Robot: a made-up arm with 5 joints. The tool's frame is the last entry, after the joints.
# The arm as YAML. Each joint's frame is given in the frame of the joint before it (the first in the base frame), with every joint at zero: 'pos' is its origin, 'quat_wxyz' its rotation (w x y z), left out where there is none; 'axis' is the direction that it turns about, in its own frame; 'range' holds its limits. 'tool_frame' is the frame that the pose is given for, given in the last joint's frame.
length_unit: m
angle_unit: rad
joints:
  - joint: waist
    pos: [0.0, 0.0, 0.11]
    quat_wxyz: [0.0, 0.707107, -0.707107, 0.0]
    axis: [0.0, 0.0, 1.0]
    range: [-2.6, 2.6]
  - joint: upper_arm
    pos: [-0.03, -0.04, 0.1]
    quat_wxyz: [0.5, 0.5, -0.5, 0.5]
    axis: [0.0, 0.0, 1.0]
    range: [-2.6, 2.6]
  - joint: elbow
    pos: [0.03, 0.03, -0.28]
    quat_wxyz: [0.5, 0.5, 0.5, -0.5]
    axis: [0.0, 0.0, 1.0]
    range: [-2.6, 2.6]
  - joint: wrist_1
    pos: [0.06, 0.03, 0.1]
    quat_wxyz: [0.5, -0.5, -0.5, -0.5]
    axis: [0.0, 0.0, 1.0]
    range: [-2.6, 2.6]
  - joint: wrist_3
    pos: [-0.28, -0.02, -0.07]
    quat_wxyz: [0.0, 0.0, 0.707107, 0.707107]
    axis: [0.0, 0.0, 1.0]
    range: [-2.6, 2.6]
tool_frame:
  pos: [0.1, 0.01, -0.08]
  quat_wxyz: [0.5, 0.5, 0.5, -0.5]
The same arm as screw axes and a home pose.
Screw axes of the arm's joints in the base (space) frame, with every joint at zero. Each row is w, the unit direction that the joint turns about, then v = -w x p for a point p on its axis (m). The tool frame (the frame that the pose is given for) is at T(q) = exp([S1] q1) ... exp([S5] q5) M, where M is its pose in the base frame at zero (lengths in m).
S1 = (0, 0, -1, 0, 0, 0)
S2 = (1, 0, 0, 0, 0.01, -0.03)
S3 = (0, -1, 0, -0.02, 0, 0.24)
S4 = (0, 0, -1, 0.04, -0.3, 0)
S5 = (-1, 0, 0, 0, -0.02, 0.24)
M: xyz -0.2 0.34 0.01 (m) rpy 0 0 0 (deg, as in URDF)
Joint limits (deg, base to tool): -148.97..148.97 -148.97..148.97 -148.97..148.97 -148.97..148.97 -148.97..148.97

